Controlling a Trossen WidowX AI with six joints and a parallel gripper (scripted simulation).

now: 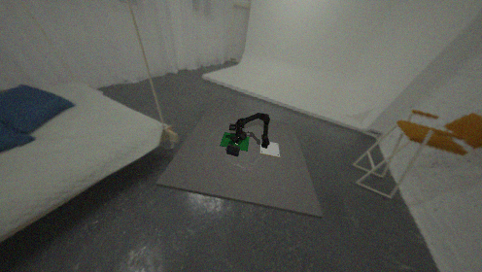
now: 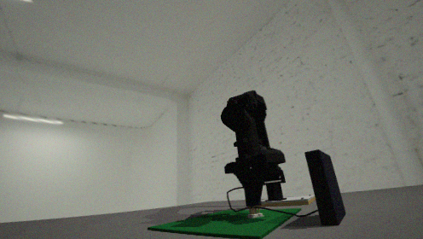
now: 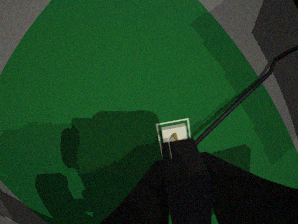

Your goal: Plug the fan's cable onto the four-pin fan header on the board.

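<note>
Right now the green board is 5 cm to the right of my gripper tip, 5 cm below it and 3 cm ahead of it. The rest, counted from my gripper tip: black fan 15 cm to the left, 2 cm above; then black plug 1 cm ahead, 1 cm above.
</note>
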